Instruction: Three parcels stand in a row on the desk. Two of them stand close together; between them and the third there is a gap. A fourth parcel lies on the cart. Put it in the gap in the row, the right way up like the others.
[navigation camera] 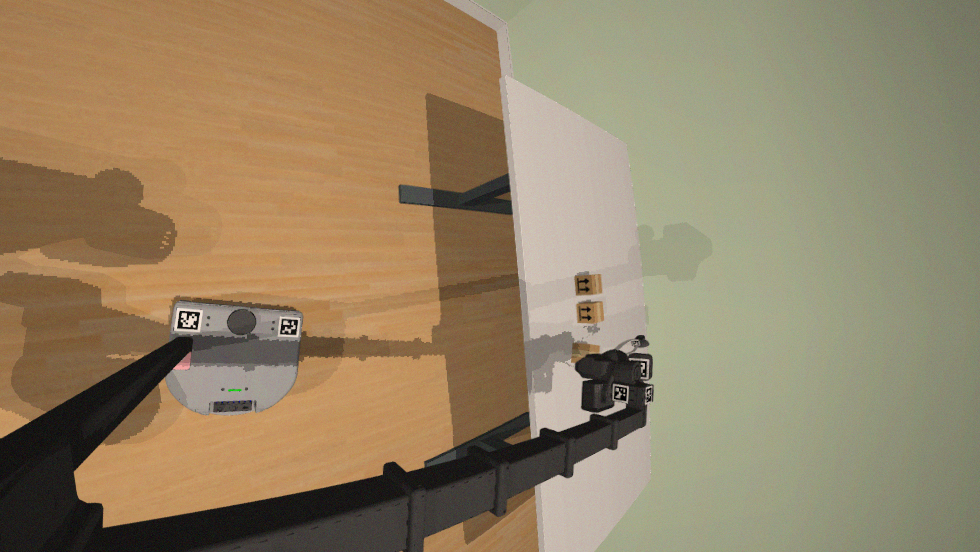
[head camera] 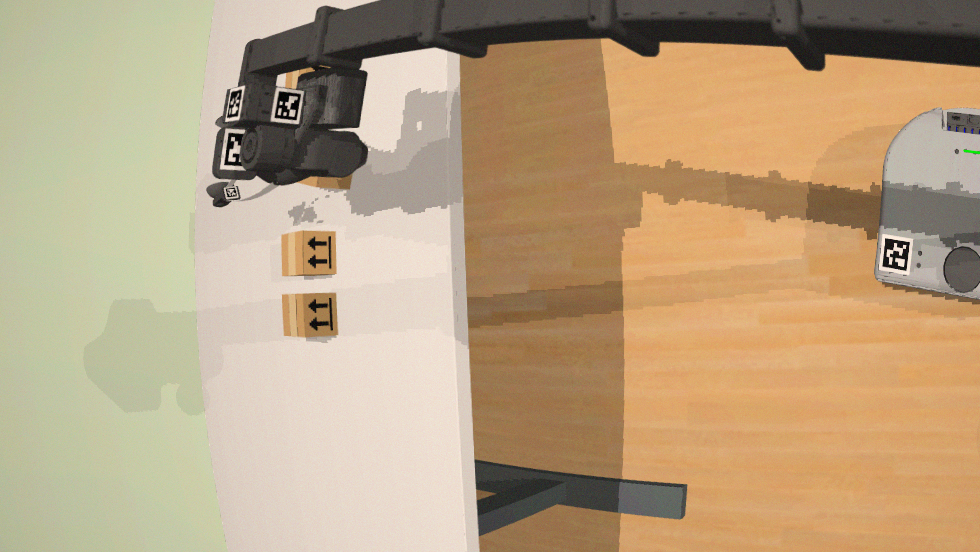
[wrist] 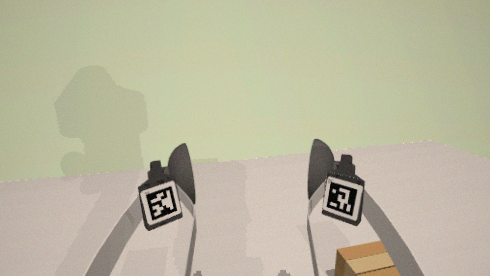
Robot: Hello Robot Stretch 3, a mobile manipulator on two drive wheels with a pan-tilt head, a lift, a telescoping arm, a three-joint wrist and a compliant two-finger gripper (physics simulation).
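Pixels of known places: gripper, fingertip midpoint: (wrist: pixel 250 161); robot's base, link origin: (navigation camera: pixel 241 320) (head camera: pixel 960 267).
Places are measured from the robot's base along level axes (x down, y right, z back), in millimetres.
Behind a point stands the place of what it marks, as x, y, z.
Two parcels with upright arrows stand close together on the desk (head camera: pixel 356 445) @(-720, 730, -357) (navigation camera: pixel 562 171) @(-721, 713, -525) (wrist: pixel 50 225) @(-720, 1046, -349): the outer parcel (head camera: pixel 309 315) @(-769, 785, -182) (navigation camera: pixel 587 284) @(-763, 785, -183) and its neighbour (head camera: pixel 308 253) @(-768, 799, -101) (navigation camera: pixel 589 312) @(-764, 798, -103). Another parcel (head camera: pixel 336 183) @(-745, 782, -6) (navigation camera: pixel 584 352) @(-763, 780, 12) shows partly beside the wrist; its arrow face is hidden. A parcel (head camera: pixel 294 76) @(-779, 888, 151) at the row's other end is mostly hidden by the arm. One parcel (wrist: pixel 367 262) @(-779, 884, 137) shows in part at the wrist view's lower right. My gripper (head camera: pixel 222 161) @(-912, 837, 20) (navigation camera: pixel 644 362) @(-912, 837, 20) (wrist: pixel 250 161) @(-912, 837, 20) is open and empty, above the desk; one finger is hidden in the head and navigation views.
My extended arm (head camera: pixel 534 24) @(-1016, 254, 85) (navigation camera: pixel 466 473) @(-1013, 171, 83) crosses over the floor and desk. My base (head camera: pixel 918 212) @(-159, 95, 77) (navigation camera: pixel 236 370) @(-160, 0, 134) stands on the wooden floor, apart from the desk. A dark desk leg (head camera: pixel 651 499) (navigation camera: pixel 418 195) sticks out. A green wall (wrist: pixel 250 65) @(-980, 1409, 23) is behind the desk.
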